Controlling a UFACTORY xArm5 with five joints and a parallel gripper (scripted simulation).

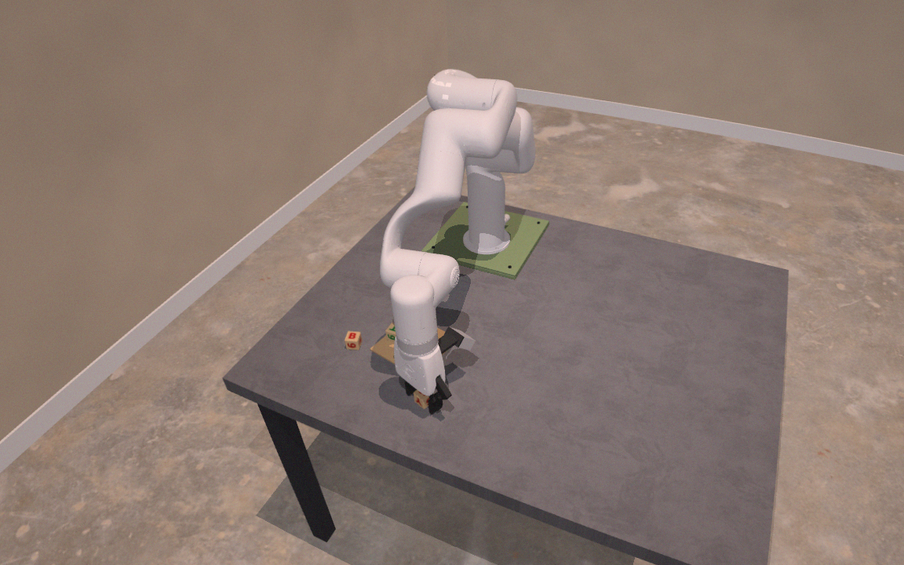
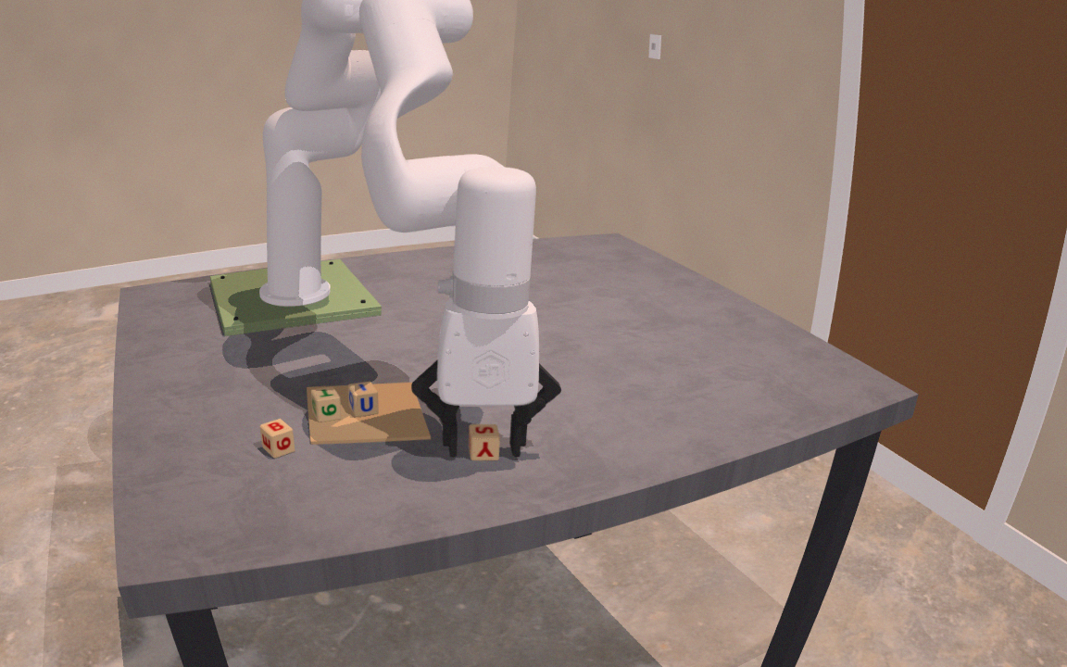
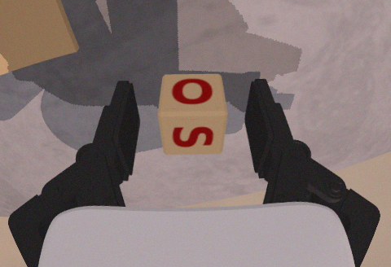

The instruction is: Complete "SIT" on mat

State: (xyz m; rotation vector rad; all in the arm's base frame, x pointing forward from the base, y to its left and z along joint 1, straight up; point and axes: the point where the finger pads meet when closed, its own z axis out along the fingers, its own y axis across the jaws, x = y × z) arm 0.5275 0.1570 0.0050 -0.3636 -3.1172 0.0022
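Right now the wooden block is 10 mm below my hand. The rest, counted from my hand: tan mat: 120 mm behind, 110 mm to the right, 20 mm below; red B block: 50 mm behind, 230 mm to the right, 10 mm below.
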